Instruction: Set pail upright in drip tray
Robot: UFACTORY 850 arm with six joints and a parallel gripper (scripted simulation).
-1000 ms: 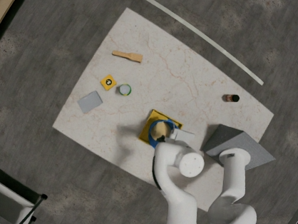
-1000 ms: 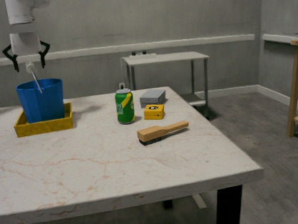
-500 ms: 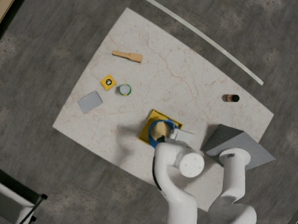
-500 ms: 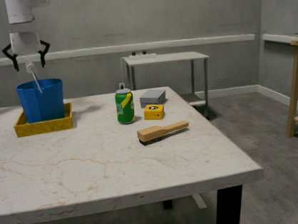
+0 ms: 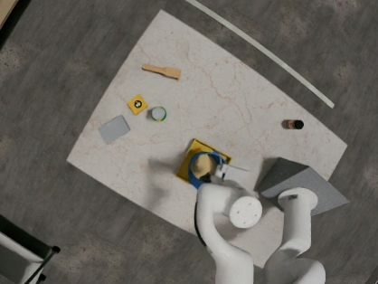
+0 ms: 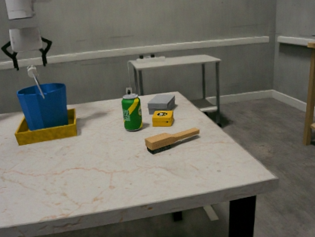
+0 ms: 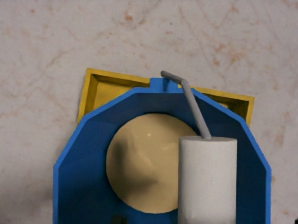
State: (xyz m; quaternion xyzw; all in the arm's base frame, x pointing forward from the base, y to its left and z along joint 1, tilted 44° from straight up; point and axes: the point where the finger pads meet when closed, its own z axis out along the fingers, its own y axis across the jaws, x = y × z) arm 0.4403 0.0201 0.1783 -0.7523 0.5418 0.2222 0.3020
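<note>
The white grip is 50 mm below my hand and 10 mm ahead of it. From my hand the other things lie so: blue pail (110 mm below, 10 mm ahead); then yellow drip tray (240 mm below, 20 mm ahead, 10 mm to the left); then green can (340 mm ahead, 190 mm below, 70 mm to the right).
</note>
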